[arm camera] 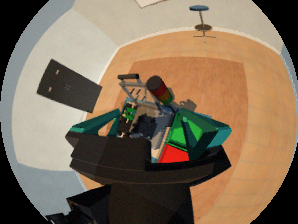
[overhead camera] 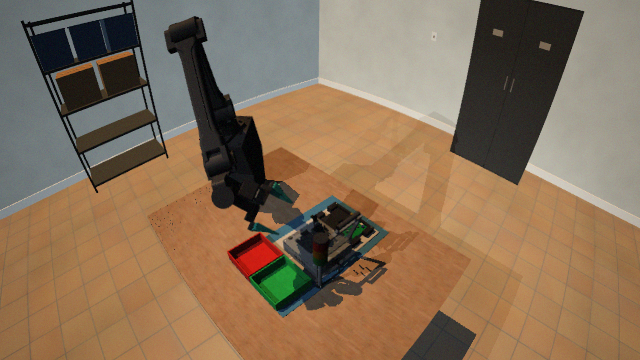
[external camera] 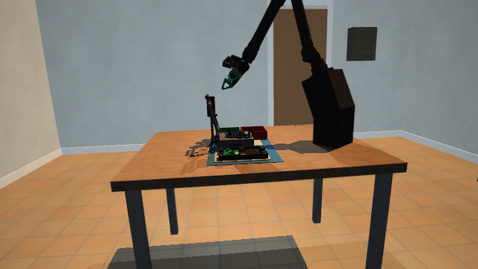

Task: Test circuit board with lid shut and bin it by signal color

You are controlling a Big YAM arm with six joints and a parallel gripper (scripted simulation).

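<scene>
Right now the green circuit board is 80 mm ahead of my hand, 320 mm to the left of it and 300 mm below it. The rest, counted from my hand: green bin (10 mm behind, 40 mm to the right, 300 mm below); tester lid (110 mm ahead, 140 mm to the left, 130 mm below); red bin (160 mm behind, 300 mm below).
</scene>
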